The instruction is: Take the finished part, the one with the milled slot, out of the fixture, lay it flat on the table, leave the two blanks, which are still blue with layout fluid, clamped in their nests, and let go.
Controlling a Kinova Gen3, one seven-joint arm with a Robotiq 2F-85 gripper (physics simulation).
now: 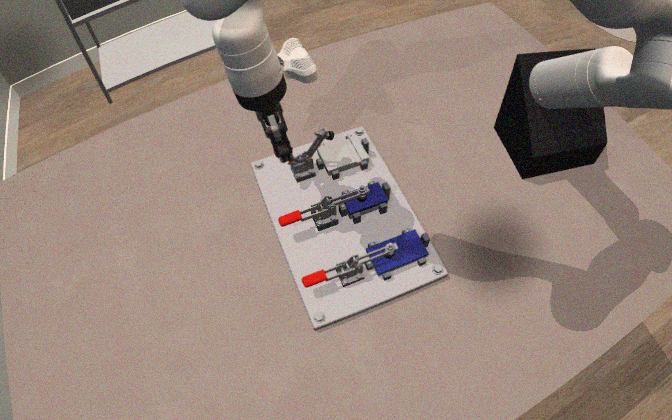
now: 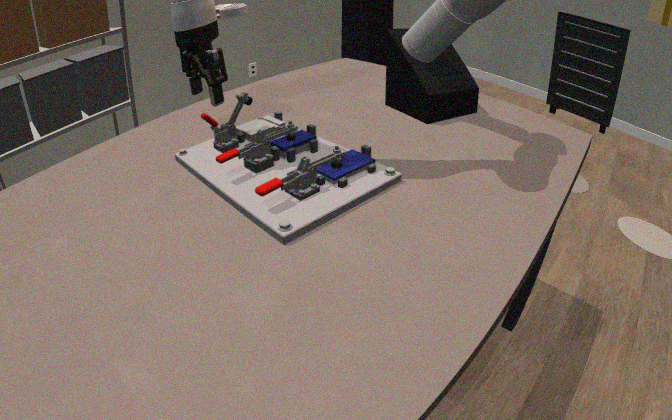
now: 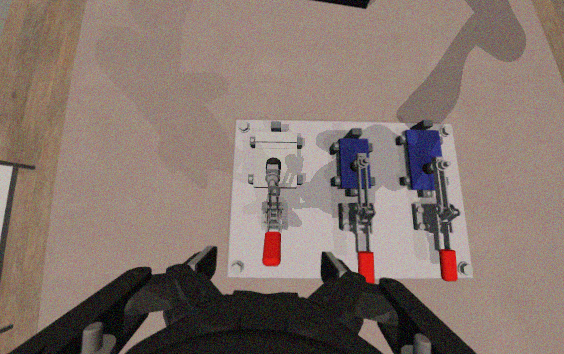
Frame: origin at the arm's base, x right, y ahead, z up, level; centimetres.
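Where they show: gripper, fingertip midpoint: (image 1: 279,138) (image 2: 207,98) (image 3: 269,260); arm's base, link origin: (image 1: 549,84) (image 2: 418,47).
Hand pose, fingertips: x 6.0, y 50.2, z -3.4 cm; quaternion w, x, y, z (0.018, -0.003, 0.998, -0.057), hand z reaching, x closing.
Things, the pixels of their centre, and the offset from my fingertips.
- finished part, body centre: (image 3: 275,160) (image 1: 342,154) (image 2: 259,128) dz -9.6, dx +0.5, dy -11.0 cm
- white fixture plate, body centre: (image 3: 347,195) (image 2: 274,164) (image 1: 341,215) dz -11.7, dx -10.7, dy -6.7 cm
- middle blue blank, body centre: (image 3: 352,164) (image 2: 293,143) (image 1: 364,200) dz -9.3, dx -10.5, dy -11.0 cm
- end blue blank, body centre: (image 2: 343,165) (image 1: 397,252) (image 3: 423,159) dz -9.8, dx -21.5, dy -12.5 cm
The finished part (image 1: 342,156) (image 2: 256,125) (image 3: 262,156), a pale plate with a slot across it, lies in the end nest of the white fixture plate (image 1: 300,250) (image 2: 260,212) (image 3: 310,250). Its toggle clamp (image 1: 315,145) (image 2: 237,112) (image 3: 273,187) is swung up, with its red handle (image 2: 209,120) (image 3: 271,248) tilted up. The middle blue blank (image 1: 378,195) (image 2: 301,139) (image 3: 349,150) and the end blue blank (image 1: 412,250) (image 2: 354,161) (image 3: 419,145) sit under lowered clamps. My gripper (image 1: 284,156) (image 2: 206,98) (image 3: 269,260) is open and empty, above the raised clamp's handle side.
The black robot base (image 1: 555,125) (image 2: 430,100) stands on the table beyond the nest side of the fixture. The two lowered clamps' red handles (image 1: 290,218) (image 1: 314,278) point away from the base. A white mesh-patterned object (image 1: 298,60) (image 2: 232,9) shows behind my arm.
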